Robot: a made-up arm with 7 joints. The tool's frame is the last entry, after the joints. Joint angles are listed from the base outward.
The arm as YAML. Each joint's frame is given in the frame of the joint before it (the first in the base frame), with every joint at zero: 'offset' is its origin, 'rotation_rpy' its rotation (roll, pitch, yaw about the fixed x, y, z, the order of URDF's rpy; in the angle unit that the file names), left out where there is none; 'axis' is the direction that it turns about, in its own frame. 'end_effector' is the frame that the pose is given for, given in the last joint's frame.
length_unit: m
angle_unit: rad
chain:
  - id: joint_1
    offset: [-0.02, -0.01, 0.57]
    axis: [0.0, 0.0, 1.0]
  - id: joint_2
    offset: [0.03, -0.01, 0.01]
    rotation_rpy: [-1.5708, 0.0, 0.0]
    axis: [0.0, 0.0, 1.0]
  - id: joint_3
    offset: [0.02, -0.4, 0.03]
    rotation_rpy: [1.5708, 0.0, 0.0]
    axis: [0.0, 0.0, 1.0]
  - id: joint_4
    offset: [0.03, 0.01, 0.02]
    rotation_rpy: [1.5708, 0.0, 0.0]
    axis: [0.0, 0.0, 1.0]
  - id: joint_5
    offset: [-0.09, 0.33, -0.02]
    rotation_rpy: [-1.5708, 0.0, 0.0]
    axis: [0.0, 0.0, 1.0]
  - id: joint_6
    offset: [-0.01, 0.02, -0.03]
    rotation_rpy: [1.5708, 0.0, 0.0]
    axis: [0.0, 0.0, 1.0]
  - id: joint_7
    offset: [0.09, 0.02, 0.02]
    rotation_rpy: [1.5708, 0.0, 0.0]
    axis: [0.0, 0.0, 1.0]
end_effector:
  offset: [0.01, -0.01, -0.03]
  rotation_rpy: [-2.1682, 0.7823, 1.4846]
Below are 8 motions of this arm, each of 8 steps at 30 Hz.
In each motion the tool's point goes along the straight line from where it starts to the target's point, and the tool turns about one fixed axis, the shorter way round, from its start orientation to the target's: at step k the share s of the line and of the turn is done. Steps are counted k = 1, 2, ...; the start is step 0. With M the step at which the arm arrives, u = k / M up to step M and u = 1 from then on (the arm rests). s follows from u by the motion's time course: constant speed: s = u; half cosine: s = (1 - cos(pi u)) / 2; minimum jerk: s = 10 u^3 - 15 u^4 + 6 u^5.
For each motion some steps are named. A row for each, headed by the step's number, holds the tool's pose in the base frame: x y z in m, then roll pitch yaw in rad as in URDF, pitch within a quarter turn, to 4 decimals.
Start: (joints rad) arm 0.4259 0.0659 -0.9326 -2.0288 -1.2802 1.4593 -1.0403
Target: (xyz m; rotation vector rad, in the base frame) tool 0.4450 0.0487 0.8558 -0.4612 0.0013 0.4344
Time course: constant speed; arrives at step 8
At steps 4, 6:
4: 0.4448 -0.0234 0.8708 -0.4489 0.0252 0.2301
6: 0.4449 0.0127 0.8633 -0.4500 0.0617 0.3249

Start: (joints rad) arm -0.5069 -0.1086 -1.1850 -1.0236 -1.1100 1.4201 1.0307
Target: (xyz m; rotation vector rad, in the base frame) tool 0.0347 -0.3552 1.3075 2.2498 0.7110 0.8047
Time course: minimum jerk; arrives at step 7
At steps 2, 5, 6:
2: -0.0021 -0.3125 1.3244 2.1578 -0.3985 0.8845
5: 0.0285 -0.3480 1.3104 2.2597 -0.3664 0.7960
6: 0.0337 -0.3540 1.3080 2.2766 -0.3600 0.7813

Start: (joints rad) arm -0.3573 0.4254 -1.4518 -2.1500 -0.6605 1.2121 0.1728
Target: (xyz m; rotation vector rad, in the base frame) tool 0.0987 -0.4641 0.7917 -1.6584 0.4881 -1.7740
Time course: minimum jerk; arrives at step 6
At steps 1, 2, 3, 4, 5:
1: 0.0788 -0.4754 0.7850 -1.3329 -0.7369 -1.5963
2: 0.0824 -0.4734 0.7862 -1.3404 -0.7531 -1.5887
3: 0.0884 -0.4700 0.7882 -1.3536 -0.7801 -1.5753
4: 0.0944 -0.4666 0.7902 -1.3677 -0.8070 -1.5611
5: 0.0980 -0.4645 0.7915 -1.3766 -0.8230 -1.5521

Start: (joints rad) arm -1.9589 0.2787 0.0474 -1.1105 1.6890 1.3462 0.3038
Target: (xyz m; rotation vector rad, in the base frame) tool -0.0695 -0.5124 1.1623 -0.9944 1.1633 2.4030
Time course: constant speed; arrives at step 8
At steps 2, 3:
2: -0.1762 -0.5477 1.1419 0.9505 0.8469 3.0721
3: -0.1584 -0.5418 1.1453 0.9465 0.8335 3.0924

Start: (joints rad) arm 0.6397 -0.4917 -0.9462 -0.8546 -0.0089 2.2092 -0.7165
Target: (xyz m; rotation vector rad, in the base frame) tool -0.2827 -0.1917 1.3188 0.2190 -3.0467 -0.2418
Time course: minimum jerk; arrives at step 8
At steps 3, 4, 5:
3: -0.1783 -0.2004 1.3409 2.9253 -0.1880 -2.7803
4: -0.2107 -0.1977 1.3341 2.9446 -0.1513 -2.8473
5: -0.2431 -0.1950 1.3272 2.9614 -0.1135 -2.9132

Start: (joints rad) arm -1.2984 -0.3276 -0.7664 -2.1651 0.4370 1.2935 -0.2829
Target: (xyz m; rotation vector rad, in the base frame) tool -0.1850 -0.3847 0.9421 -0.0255 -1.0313 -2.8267
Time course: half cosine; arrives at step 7
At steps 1, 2, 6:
1: -0.1995 -0.3429 0.9715 0.6908 0.0846 -3.0729
2: -0.1974 -0.3490 0.9672 0.6920 0.0633 -3.0655
6: -0.1858 -0.3825 0.9436 0.6959 -0.0536 -3.0253

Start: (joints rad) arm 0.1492 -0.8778 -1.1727 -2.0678 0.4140 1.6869 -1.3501
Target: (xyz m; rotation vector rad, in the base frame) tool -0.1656 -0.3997 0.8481 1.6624 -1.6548 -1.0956
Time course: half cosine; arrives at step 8
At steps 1, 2, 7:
1: -0.0988 -0.4024 0.9724 2.1844 -0.1538 -1.6810
2: -0.1063 -0.4021 0.9584 2.1774 -0.1176 -1.6777
7: -0.1630 -0.3998 0.8530 2.1281 0.1555 -1.6605

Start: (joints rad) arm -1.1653 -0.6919 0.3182 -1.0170 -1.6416 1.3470 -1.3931
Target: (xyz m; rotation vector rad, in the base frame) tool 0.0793 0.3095 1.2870 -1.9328 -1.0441 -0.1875
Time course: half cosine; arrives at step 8
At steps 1, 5, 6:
1: 0.0826 0.2282 1.3050 -1.8653 -0.7433 0.3061
5: 0.0804 0.2834 1.2928 -2.1860 -0.6107 0.6313
6: 0.0798 0.2971 1.2897 -2.2515 -0.5666 0.6980

